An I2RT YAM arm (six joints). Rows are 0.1 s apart.
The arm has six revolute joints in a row. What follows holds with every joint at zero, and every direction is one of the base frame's. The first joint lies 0.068 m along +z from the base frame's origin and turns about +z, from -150 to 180 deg. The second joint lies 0.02 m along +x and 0.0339 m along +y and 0.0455 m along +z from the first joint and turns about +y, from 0 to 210 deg. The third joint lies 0.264 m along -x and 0.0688 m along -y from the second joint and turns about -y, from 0 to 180 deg. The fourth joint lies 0.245 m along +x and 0.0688 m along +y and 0.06 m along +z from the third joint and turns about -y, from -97 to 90 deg. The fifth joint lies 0.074 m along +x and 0.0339 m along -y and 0.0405 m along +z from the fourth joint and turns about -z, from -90 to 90 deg. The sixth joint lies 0.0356 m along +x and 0.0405 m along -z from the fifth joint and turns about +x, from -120 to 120 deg. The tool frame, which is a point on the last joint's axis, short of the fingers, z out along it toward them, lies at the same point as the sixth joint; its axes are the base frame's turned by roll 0, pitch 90 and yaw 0 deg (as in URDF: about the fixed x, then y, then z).
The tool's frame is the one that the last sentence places.
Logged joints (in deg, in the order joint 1, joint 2, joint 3, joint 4, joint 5, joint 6), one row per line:
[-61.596, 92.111, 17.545, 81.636, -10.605, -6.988]
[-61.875, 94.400, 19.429, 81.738, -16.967, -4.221]
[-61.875, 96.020, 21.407, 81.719, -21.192, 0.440]
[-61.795, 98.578, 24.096, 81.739, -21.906, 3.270]
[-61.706, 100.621, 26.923, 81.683, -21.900, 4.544]
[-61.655, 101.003, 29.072, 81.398, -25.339, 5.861]
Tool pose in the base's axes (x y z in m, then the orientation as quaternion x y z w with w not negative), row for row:
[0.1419, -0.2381, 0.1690, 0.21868, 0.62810, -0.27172, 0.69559]
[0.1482, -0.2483, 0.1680, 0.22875, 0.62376, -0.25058, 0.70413]
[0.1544, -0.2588, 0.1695, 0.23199, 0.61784, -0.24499, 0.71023]
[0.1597, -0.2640, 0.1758, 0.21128, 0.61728, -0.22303, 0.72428]
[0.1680, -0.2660, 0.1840, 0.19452, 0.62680, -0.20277, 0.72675]
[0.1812, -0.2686, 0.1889, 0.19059, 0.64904, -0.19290, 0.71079]
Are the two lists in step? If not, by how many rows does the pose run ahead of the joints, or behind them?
The pose runs 2 rows ahead of the joints: the pose in row i belongs to the joints in row i + 2.
